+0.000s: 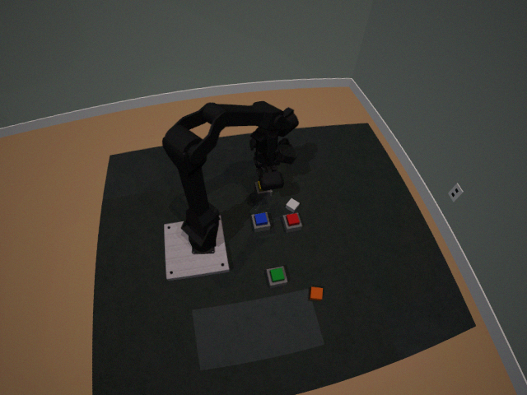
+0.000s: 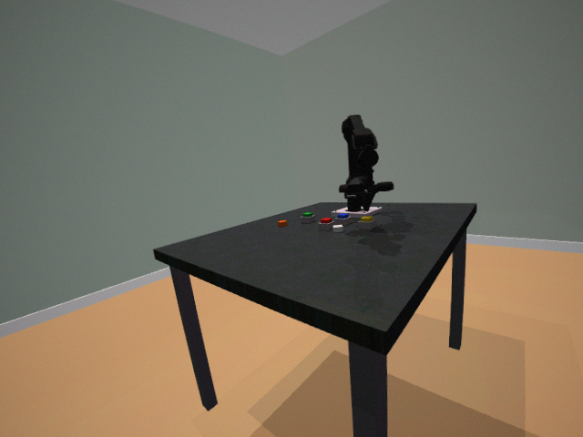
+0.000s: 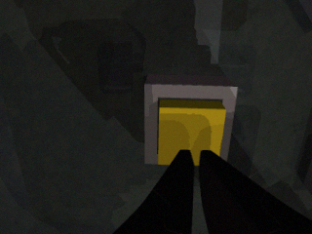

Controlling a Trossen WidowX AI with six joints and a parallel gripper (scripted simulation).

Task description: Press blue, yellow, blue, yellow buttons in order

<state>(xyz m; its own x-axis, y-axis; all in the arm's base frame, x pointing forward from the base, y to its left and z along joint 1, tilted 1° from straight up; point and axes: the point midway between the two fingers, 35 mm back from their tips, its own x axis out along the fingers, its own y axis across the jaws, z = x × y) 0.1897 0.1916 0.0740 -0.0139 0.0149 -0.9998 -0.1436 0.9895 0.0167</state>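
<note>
My gripper tip is now 3 cm above the yellow button. Also, from my gripper tip: blue button 12 cm to the right, 3 cm below, 2 cm behind; then red button 13 cm to the right, 8 cm ahead, 3 cm below; then white block 9 cm ahead, 7 cm to the right, 5 cm below.
</note>
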